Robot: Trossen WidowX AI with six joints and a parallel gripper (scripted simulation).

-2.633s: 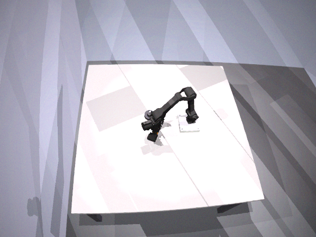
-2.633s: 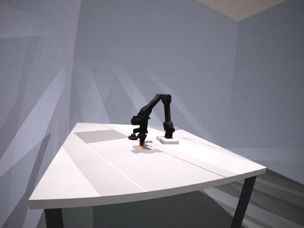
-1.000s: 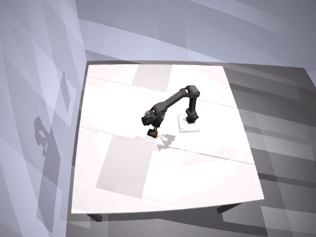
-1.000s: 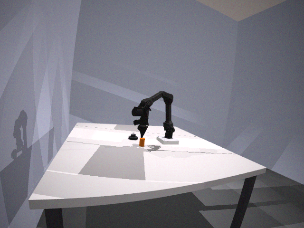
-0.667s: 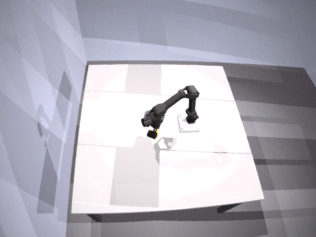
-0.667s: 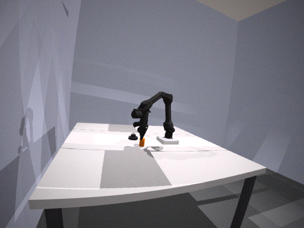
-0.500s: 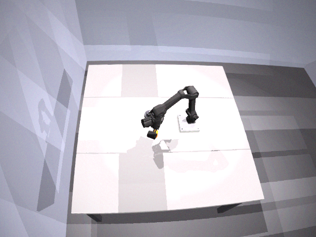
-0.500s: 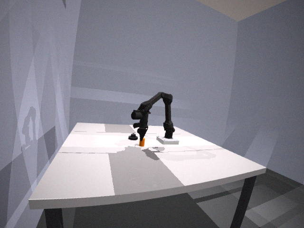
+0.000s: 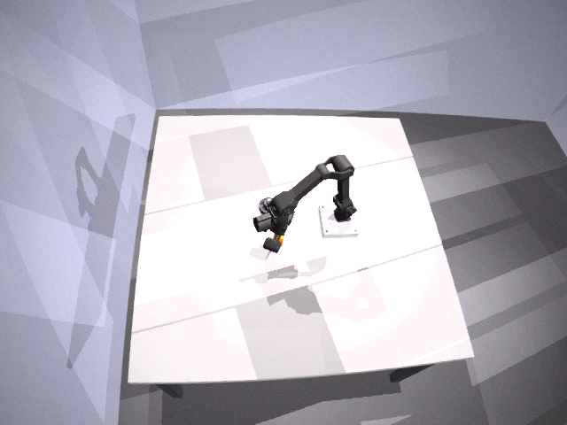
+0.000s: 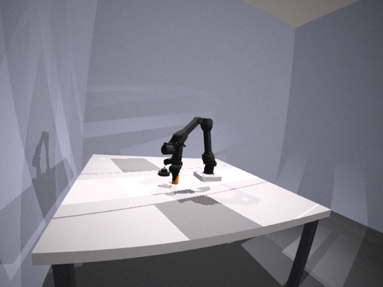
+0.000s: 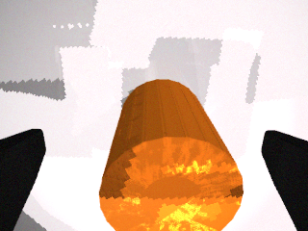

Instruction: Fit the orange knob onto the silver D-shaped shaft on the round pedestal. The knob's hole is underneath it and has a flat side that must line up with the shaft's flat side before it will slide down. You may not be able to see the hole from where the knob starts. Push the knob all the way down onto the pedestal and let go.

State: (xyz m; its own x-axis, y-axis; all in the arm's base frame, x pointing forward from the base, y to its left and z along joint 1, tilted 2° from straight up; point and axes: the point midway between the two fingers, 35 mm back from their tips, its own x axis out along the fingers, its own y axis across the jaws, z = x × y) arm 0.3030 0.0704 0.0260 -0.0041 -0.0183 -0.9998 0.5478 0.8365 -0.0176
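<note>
Now: gripper tip 20 mm below the orange knob. Also, from my gripper tip: pedestal 180 mm to the right.
</note>
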